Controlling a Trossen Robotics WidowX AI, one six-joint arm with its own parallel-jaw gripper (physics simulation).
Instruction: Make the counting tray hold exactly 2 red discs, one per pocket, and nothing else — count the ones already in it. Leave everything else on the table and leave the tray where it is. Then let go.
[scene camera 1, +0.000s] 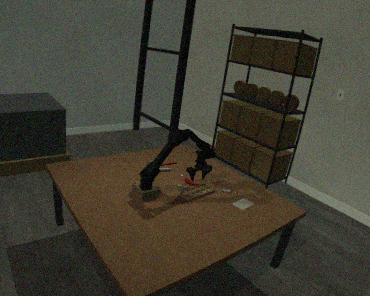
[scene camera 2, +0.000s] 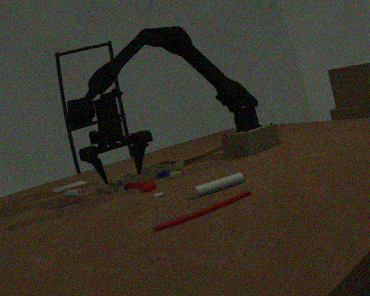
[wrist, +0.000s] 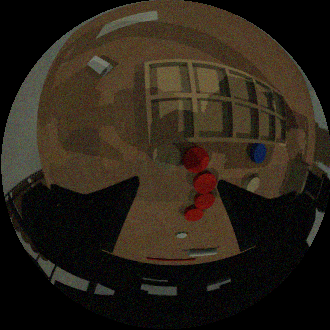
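Note:
The counting tray (wrist: 148, 82) has two rows of pockets; no disc shows in them in the wrist view. Several red discs lie on the table outside it: one red disc (wrist: 195, 159) close to the tray's near side, then a second (wrist: 205, 182), a third (wrist: 204, 200) and a fourth (wrist: 194, 214) in a line away from it. A dull beige disc (wrist: 166, 154) lies beside the nearest red one. My gripper (scene camera 1: 198, 178) (scene camera 2: 123, 178) (wrist: 179, 182) is open and empty above the table beside the tray, its fingers spread to either side of the red discs.
A blue disc (wrist: 258, 153) and a pale disc (wrist: 253, 183) lie near the tray's right part. A small white disc (scene camera 2: 158, 194) (wrist: 181, 235), a white cylinder (scene camera 2: 220, 184), a red rod (scene camera 2: 202, 211), a white block (wrist: 100, 65) and a pale sheet (scene camera 1: 243, 204) also lie on the table.

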